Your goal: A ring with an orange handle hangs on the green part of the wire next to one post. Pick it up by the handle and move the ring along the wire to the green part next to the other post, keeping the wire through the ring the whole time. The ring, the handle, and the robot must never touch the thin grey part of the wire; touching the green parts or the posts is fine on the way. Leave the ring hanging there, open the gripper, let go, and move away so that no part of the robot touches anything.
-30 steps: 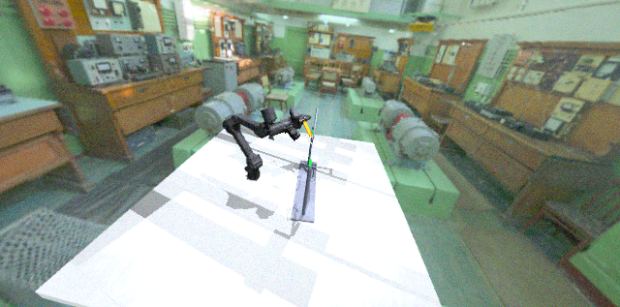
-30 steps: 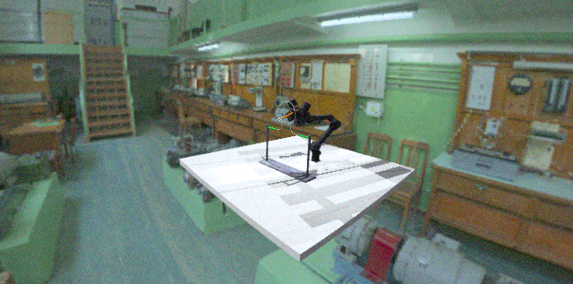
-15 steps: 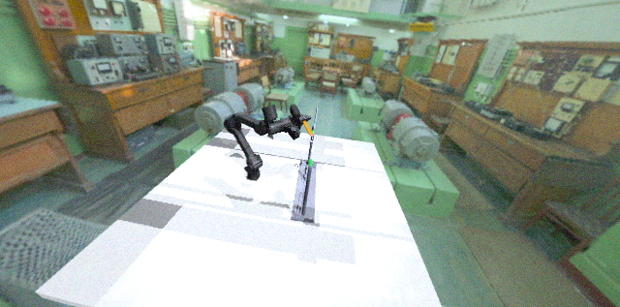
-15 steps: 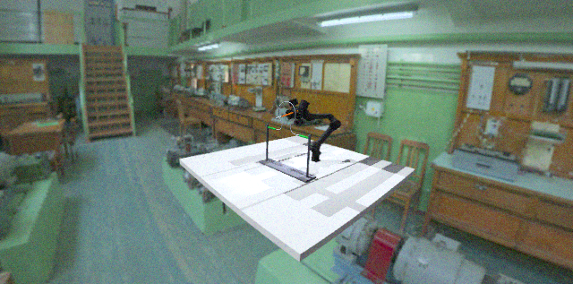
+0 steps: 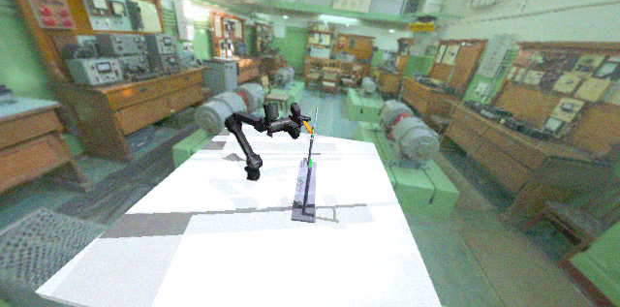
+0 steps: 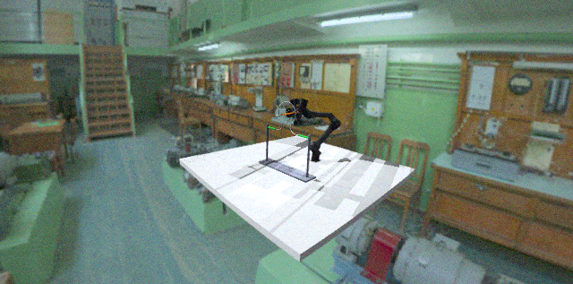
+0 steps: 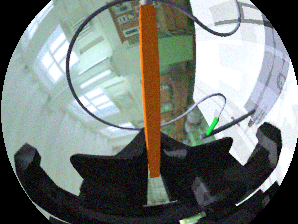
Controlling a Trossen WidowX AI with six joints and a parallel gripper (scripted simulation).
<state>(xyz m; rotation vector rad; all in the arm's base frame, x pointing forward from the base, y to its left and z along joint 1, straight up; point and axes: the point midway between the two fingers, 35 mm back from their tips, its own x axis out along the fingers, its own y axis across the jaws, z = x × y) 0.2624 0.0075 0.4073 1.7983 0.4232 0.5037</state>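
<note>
Now: gripper tip 10 mm short of the ring with orange handle, 90 mm to the left of it and 20 mm above it.
</note>
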